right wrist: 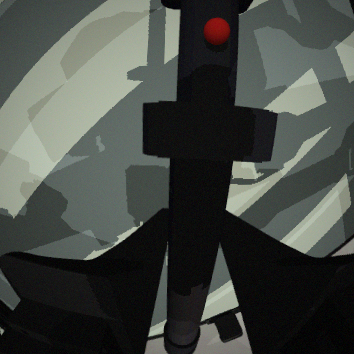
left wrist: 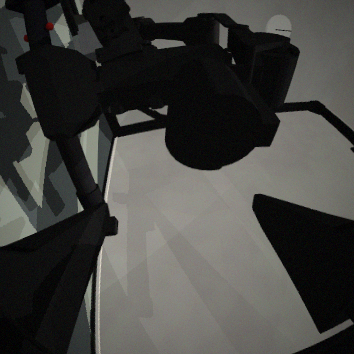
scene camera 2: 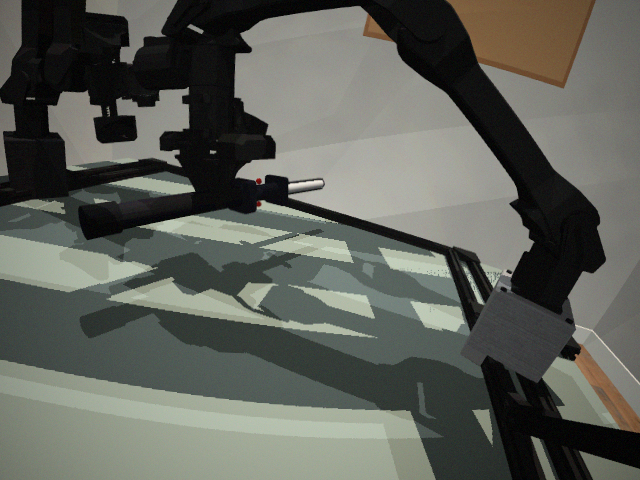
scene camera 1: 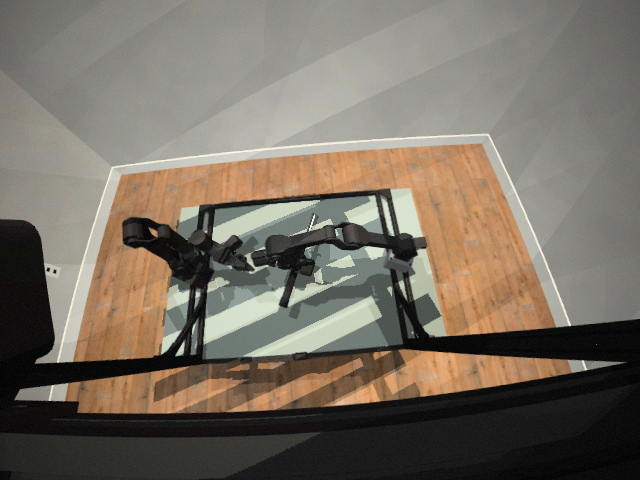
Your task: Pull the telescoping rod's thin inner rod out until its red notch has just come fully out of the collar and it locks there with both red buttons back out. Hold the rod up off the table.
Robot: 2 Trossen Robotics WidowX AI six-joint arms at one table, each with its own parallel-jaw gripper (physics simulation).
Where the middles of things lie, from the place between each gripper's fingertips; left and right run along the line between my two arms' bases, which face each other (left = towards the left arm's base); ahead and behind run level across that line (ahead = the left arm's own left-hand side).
Scene:
The telescoping rod (scene camera 2: 97, 220) lies 40 mm ahead of my right hand, 10 mm to the right of it and 10 mm above it.
I see the telescoping rod 160 mm to the right of my left hand, 130 mm below it and 70 mm ahead of it.

